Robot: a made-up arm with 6 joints. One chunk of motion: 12 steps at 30 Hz.
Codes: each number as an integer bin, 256 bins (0 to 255) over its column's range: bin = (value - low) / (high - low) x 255, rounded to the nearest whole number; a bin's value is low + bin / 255 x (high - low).
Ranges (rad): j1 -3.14..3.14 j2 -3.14..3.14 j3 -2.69..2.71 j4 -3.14..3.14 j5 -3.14..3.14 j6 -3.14..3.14
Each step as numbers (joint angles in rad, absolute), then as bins.
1 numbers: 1.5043 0.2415 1.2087 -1.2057 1.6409 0.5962
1 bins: 189 137 184 79 194 152
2 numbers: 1.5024 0.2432 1.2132 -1.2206 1.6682 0.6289
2 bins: 189 137 184 78 195 153
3 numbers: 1.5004 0.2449 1.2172 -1.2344 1.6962 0.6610
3 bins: 188 137 185 77 196 154
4 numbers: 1.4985 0.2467 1.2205 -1.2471 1.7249 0.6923
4 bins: 188 138 185 77 198 156
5 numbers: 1.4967 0.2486 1.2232 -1.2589 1.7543 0.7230
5 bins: 188 138 185 76 199 157
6 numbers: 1.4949 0.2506 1.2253 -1.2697 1.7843 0.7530
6 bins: 188 138 185 76 200 158
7 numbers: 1.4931 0.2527 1.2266 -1.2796 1.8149 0.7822
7 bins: 188 138 185 76 201 159
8 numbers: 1.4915 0.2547 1.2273 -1.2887 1.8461 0.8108
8 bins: 188 138 185 75 202 160
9 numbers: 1.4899 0.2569 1.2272 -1.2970 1.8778 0.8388
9 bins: 188 138 185 75 204 162
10 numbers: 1.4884 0.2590 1.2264 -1.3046 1.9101 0.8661
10 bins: 188 138 185 75 205 163
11 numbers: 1.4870 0.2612 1.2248 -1.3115 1.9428 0.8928
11 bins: 188 138 185 74 206 164
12 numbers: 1.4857 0.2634 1.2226 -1.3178 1.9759 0.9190
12 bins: 188 138 185 74 208 165
